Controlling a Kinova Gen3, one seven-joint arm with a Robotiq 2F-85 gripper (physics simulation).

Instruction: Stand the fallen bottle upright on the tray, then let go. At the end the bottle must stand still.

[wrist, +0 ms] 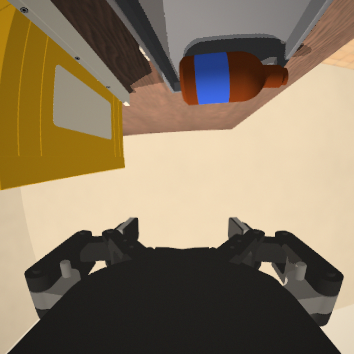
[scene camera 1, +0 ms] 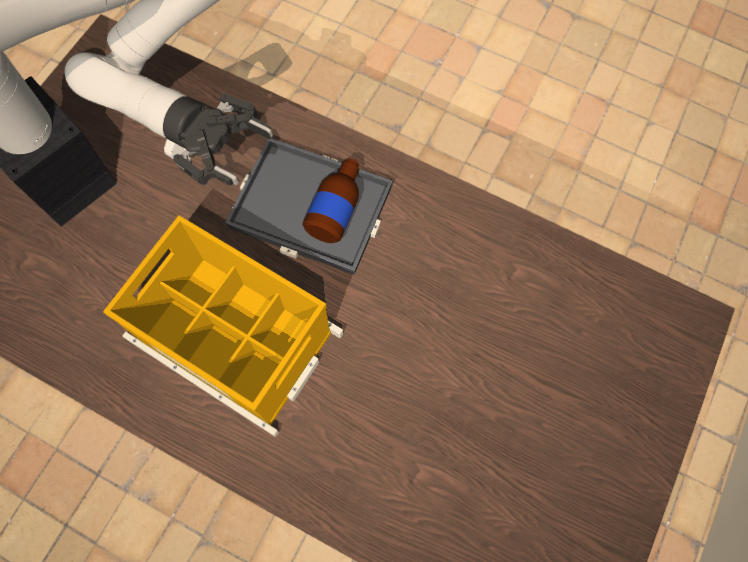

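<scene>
Gripper (scene camera 1: 254, 157) (wrist: 182, 227). Grey tray (scene camera 1: 272, 205) (wrist: 165, 39). Yellow crate (scene camera 1: 245, 331).
</scene>
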